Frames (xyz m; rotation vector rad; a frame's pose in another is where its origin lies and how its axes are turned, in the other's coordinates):
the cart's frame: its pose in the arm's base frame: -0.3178 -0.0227 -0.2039 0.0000 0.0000 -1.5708
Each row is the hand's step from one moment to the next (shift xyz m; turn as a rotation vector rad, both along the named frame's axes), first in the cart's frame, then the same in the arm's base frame.
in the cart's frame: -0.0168 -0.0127 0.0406 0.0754 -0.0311 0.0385
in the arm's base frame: -0.0127 0.0168 0.0406 -0.0311 -0.0754 0.0385
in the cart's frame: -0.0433 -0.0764 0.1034 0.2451 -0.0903 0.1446
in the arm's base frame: -0.0764 0.0433 0.1034 -0.0903 -0.2451 0.1446
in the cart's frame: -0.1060 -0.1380 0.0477 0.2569 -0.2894 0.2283
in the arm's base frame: -0.1380 0.1060 0.0477 -0.2894 -0.2569 0.2283
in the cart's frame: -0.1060 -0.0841 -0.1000 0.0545 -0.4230 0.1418
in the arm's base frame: -0.0841 0.1060 -0.1000 -0.4230 -0.0545 0.1418
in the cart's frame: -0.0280 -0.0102 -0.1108 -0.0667 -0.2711 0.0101
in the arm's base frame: -0.0102 0.0280 -0.1108 -0.2711 0.0667 0.0101
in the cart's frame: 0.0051 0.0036 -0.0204 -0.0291 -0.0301 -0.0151
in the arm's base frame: 0.0036 -0.0051 -0.0204 -0.0301 0.0291 -0.0151
